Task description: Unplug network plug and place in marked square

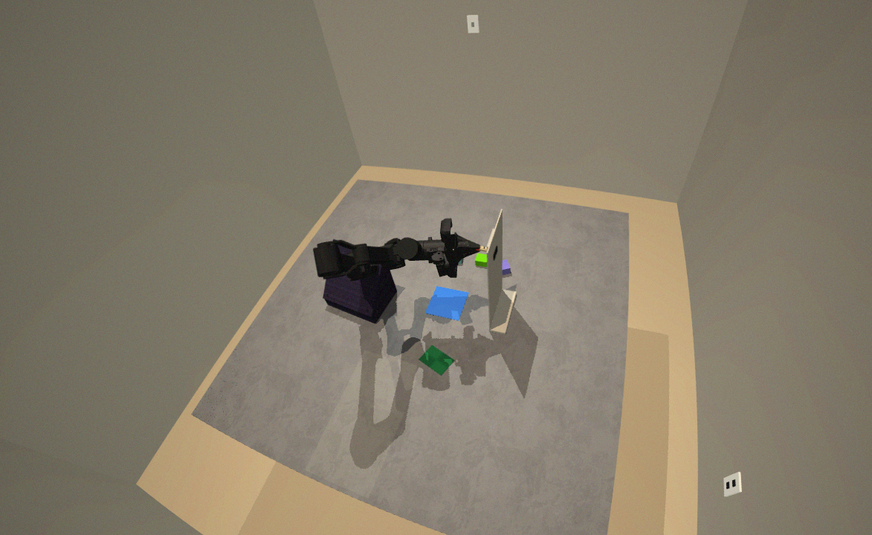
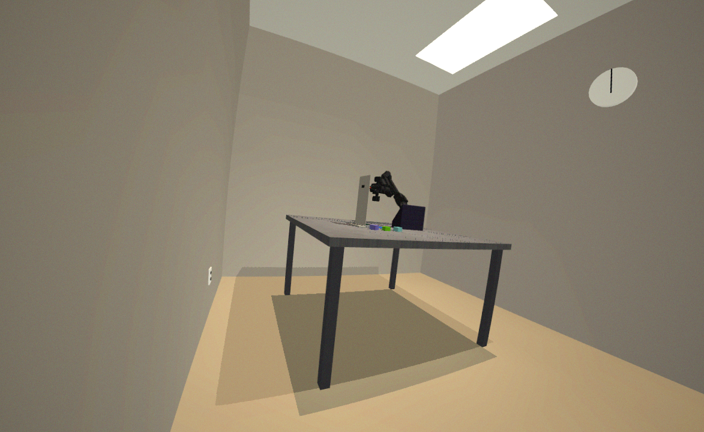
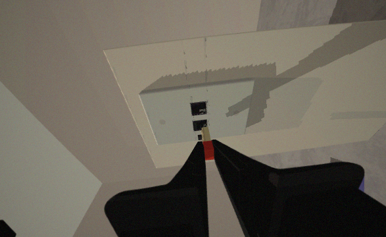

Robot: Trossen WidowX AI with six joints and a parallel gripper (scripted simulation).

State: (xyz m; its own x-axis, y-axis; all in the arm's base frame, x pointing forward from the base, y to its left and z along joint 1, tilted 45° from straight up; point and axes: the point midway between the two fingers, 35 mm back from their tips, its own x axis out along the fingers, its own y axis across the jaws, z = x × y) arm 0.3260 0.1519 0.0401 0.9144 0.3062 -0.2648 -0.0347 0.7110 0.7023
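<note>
Now: the blue marked square 120 mm behind my gripper tip, 30 mm to the right of it and 290 mm below it. The rest, counted from my gripper tip: upright beige panel 50 mm ahead, 120 mm below; then network plug 10 mm ahead; then purple cube 180 mm to the left, 280 mm below.
</note>
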